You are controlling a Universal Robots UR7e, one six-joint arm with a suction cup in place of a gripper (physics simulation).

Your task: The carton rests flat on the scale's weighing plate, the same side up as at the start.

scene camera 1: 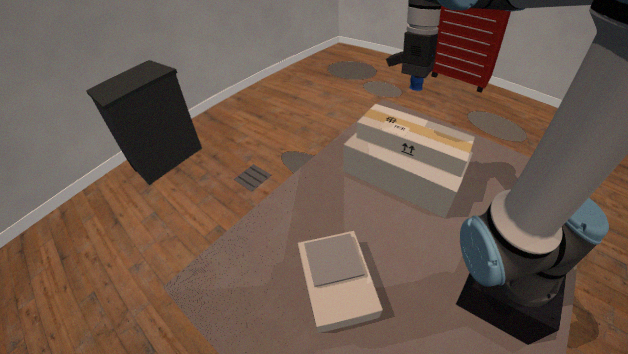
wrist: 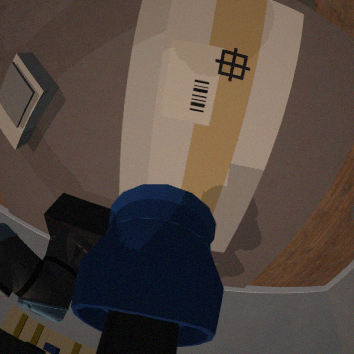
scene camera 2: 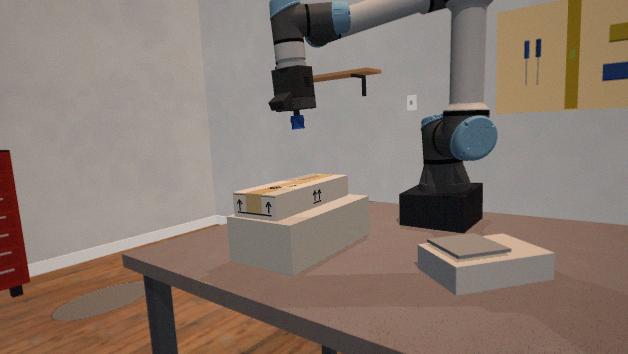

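Seen in the pictures: hand at its tool point: (scene camera 1: 416,88) (wrist: 160,231) (scene camera 2: 298,128); arm's base at its link origin: (wrist: 73,247) (scene camera 2: 444,188).
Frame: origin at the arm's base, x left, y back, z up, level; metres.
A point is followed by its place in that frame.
The carton (scene camera 1: 425,134) {z 0.065, x -0.276, y -0.356 m} (scene camera 2: 300,196) {z 0.045, x -0.224, y -0.460 m} (wrist: 212,137) {z 0.065, x -0.287, y -0.394 m} lies flat on a pale block (scene camera 1: 400,182) {z -0.048, x -0.166, y -0.374 m} (scene camera 2: 320,237) {z -0.050, x -0.169, y -0.463 m} (wrist: 132,125) {z 0.006, x -0.182, y -0.373 m}, its tape strip and barcode label on top and the arrows on its sides pointing up. The scale (scene camera 1: 345,305) {z -0.053, x 0.230, y -0.330 m} (scene camera 2: 505,272) {z -0.077, x 0.226, y -0.436 m} stands apart on the table, its grey weighing plate (scene camera 1: 335,260) {z -0.038, x 0.153, y -0.403 m} (scene camera 2: 467,246) {z -0.038, x 0.156, y -0.429 m} (wrist: 15,92) {z -0.038, x 0.135, y -0.415 m} bare. My gripper, a blue suction cup (scene camera 1: 416,86) (scene camera 2: 298,124) (wrist: 162,207), is open and points down. It hangs above the carton with a clear gap and touches nothing. In the wrist view the cup hides part of the carton.
The arm's black base (scene camera 1: 510,312) {z -0.020, x 0.089, y -0.005 m} (scene camera 2: 440,207) {z -0.039, x 0.015, y -0.100 m} stands on the table (scene camera 1: 250,275) {z -0.108, x 0.277, y -0.579 m} (scene camera 2: 360,295) {z -0.108, x -0.003, y -0.590 m}, beyond the scale and block in scene camera 2. A red drawer cabinet (scene camera 1: 467,47) (scene camera 2: 10,225) and a black cabinet (scene camera 1: 155,130) stand off the table. A wooden shelf (scene camera 2: 345,75) is on the wall.
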